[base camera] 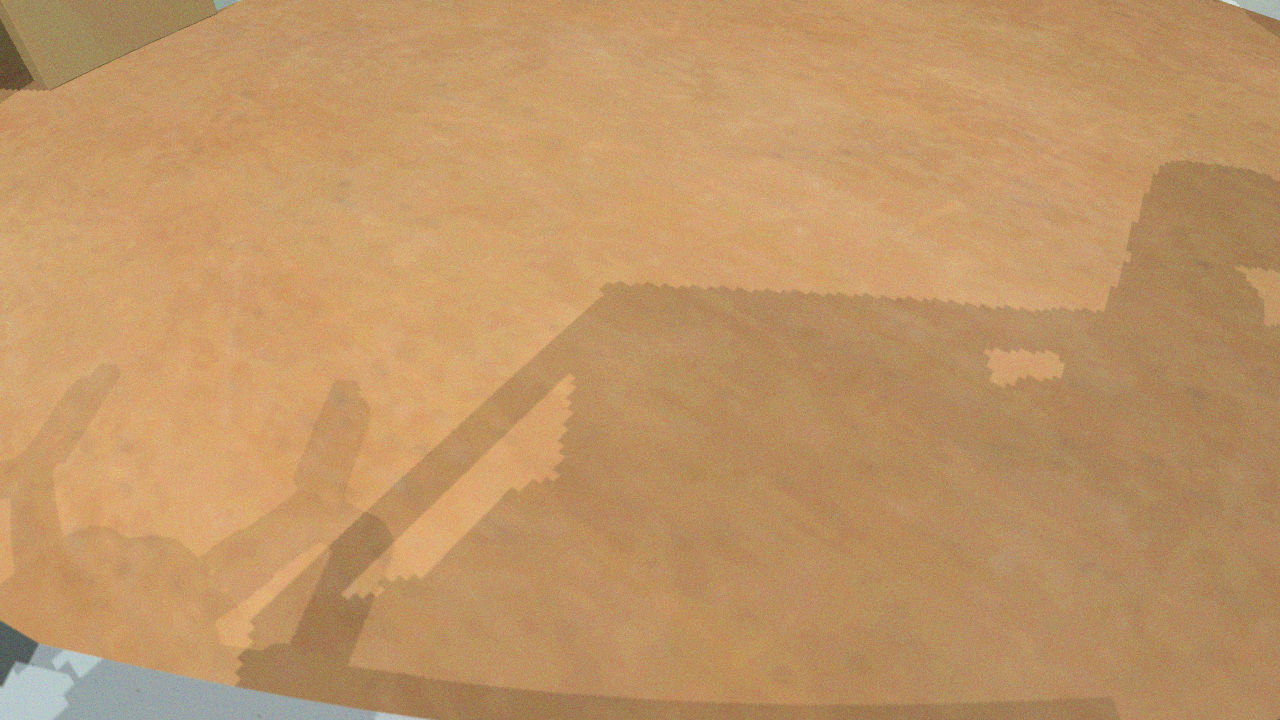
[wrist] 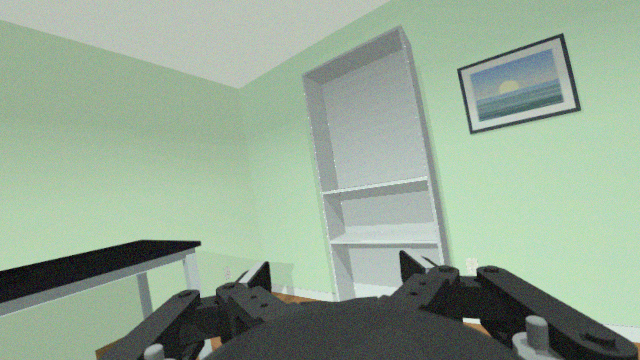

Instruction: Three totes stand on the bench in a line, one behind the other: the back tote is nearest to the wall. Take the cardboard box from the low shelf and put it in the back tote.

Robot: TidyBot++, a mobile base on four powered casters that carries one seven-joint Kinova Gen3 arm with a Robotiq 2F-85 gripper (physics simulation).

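Frame: origin at the arm's base, x ahead, y left, z up, level; centimetres.
Seen in the pictures: gripper, fingertip midpoint: [wrist: 334, 271].
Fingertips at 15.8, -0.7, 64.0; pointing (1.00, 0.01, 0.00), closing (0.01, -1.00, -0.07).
Note:
A point is followed by its place in that frame, as x, y, z.
My gripper [wrist: 334, 271] @(15.9, -0.7, 64.0) is open and empty in the wrist view, its fingers wide apart and aimed across the room. Beyond it, a tall grey shelf unit [wrist: 321, 135] @(190.0, -2.2, 112.5) stands against the green wall; its lower part is partly hidden behind the gripper. No cardboard box can be made out on its visible shelves. A tan, box-shaped thing [base camera: 134, 35] @(101.5, 83.0, -37.5) stands on the floor at the top left of the base camera view, cut off by the frame; I cannot tell what it is. The three totes do not show in either view.
A black-topped table [wrist: 145, 251] @(110.4, 95.4, 51.7) with grey legs stands at the left in the wrist view. A framed picture [wrist: 517, 85] @(134.1, -122.9, 111.4) hangs right of the shelf unit. Shadows of the arm and base lie across the brown floor [base camera: 626, 179] @(62.8, 4.1, -39.7).

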